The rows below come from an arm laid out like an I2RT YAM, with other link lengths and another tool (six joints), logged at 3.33 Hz.
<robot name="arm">
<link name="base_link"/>
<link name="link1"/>
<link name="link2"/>
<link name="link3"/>
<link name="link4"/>
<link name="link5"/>
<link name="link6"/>
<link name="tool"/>
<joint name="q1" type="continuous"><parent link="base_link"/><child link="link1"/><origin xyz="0 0 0.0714" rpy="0 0 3.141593"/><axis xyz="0 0 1"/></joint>
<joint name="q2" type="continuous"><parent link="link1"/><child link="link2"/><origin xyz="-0.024 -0.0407 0.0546" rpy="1.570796 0 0"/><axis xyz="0 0 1"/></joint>
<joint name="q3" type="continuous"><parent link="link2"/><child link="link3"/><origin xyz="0.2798 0 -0.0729" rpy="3.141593 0 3.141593"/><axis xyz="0 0 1"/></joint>
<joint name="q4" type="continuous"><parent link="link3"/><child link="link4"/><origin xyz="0.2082 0.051 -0.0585" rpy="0 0 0"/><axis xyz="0 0 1"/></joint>
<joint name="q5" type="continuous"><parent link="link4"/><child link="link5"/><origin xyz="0.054 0.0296 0.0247" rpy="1.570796 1.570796 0"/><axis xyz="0 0 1"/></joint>
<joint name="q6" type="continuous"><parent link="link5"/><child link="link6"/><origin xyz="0 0.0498 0.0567" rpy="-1.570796 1.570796 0"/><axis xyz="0 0 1"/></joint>
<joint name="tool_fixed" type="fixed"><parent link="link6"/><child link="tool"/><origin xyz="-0.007 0.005 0.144" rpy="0.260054 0 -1.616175"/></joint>
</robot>
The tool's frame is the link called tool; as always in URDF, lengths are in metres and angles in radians. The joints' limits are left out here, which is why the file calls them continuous.
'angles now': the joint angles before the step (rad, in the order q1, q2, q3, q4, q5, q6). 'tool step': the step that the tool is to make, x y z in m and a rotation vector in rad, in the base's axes. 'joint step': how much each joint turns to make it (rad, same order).
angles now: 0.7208 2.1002 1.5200 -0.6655 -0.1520 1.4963
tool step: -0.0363 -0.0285 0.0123 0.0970 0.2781 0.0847
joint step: -0.1351 0.0021 0.0006 -0.2114 -0.2884 -0.1667
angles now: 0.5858 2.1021 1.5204 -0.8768 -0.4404 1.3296
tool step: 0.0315 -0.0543 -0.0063 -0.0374 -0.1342 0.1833
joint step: -0.1354 0.0003 0.0002 -0.0419 0.0706 -0.3550
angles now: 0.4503 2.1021 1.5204 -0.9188 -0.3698 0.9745
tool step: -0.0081 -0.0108 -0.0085 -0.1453 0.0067 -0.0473
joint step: 0.0505 0.0049 -0.0004 -0.0385 0.1308 0.0959
